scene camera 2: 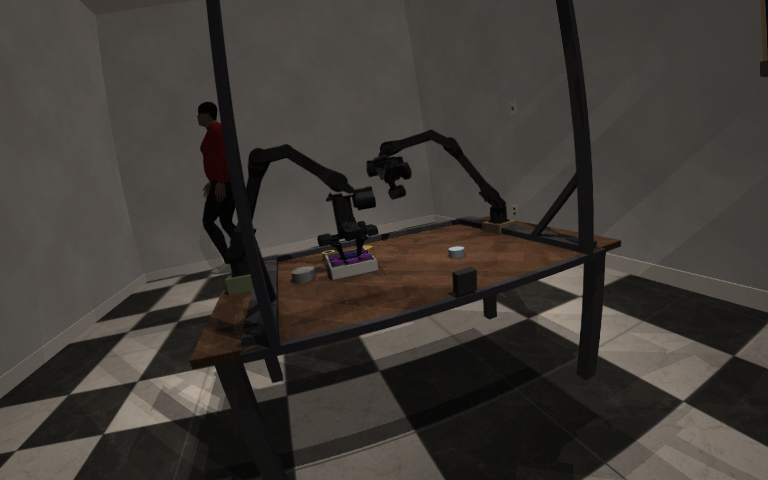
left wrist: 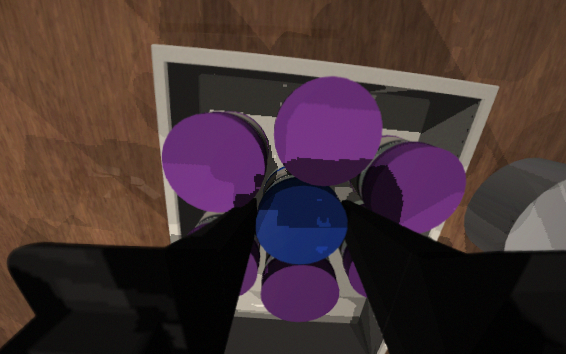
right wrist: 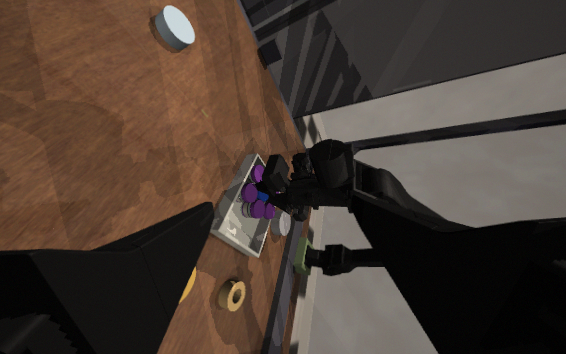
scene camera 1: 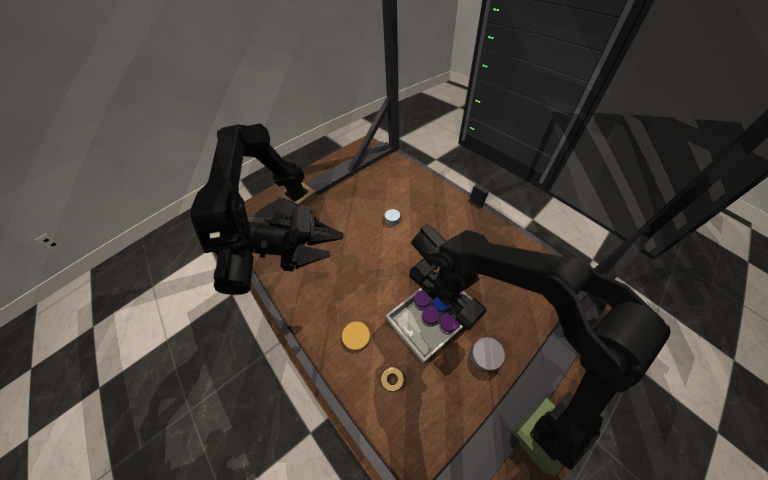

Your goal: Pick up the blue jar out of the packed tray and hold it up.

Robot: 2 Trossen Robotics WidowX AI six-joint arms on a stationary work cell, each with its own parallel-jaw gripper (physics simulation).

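Frame: origin at the left arm's base, x ahead, y left, z up, level; millimetres.
Seen in the pictures: left gripper, fingertip midpoint: (left wrist: 298,207) (right wrist: 258,192) (scene camera 1: 441,304); right gripper, fingertip midpoint: (scene camera 2: 387,189) (right wrist: 283,204) (scene camera 1: 336,245); left arm's base, link origin: (scene camera 2: 243,273) (right wrist: 308,256) (scene camera 1: 551,435); right arm's base, link origin: (scene camera 2: 499,221) (scene camera 1: 296,192).
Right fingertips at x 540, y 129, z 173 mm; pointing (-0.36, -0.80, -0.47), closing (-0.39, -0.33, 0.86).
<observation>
Offsets run from my right fingertips to a thing's top centre.
The blue jar @(185 mm back, 154 mm right, 179 mm down) (scene camera 1: 440,305) (left wrist: 300,225) (right wrist: 262,196) stands in the pale tray @(190 mm back, 126 mm right, 188 mm down) (scene camera 1: 406,339) (scene camera 2: 353,271) (left wrist: 325,65), with purple-lidded jars (scene camera 1: 430,315) (left wrist: 327,125) packed around it. My left gripper (scene camera 2: 351,257) (left wrist: 298,207) points down over the tray, partly open. In the left wrist view its fingertips lie on either side of the blue lid, with narrow gaps between them and the neighbouring jars; contact cannot be made out. Its fingers hide parts of the lower purple jars. My right gripper (scene camera 1: 336,245) is wide open and empty, above the table, away from the tray.
A grey cylinder @(345 mm back, 159 mm right, 193 mm down) (scene camera 1: 487,354) (scene camera 2: 303,275) stands close beside the tray. A yellow disc @(112 mm back, 61 mm left, 211 mm down) (scene camera 1: 355,335) and a tan ring @(249 mm back, 51 mm left, 198 mm down) (scene camera 1: 384,378) lie on its other side. A light blue cylinder @(136 mm ahead, 244 mm right, 199 mm down) (scene camera 1: 391,216) (scene camera 2: 456,252) (right wrist: 175,27) stands farther off. A black box @(20 mm ahead, 535 mm right, 166 mm down) (scene camera 1: 479,195) (scene camera 2: 464,281) is at the table edge.
</observation>
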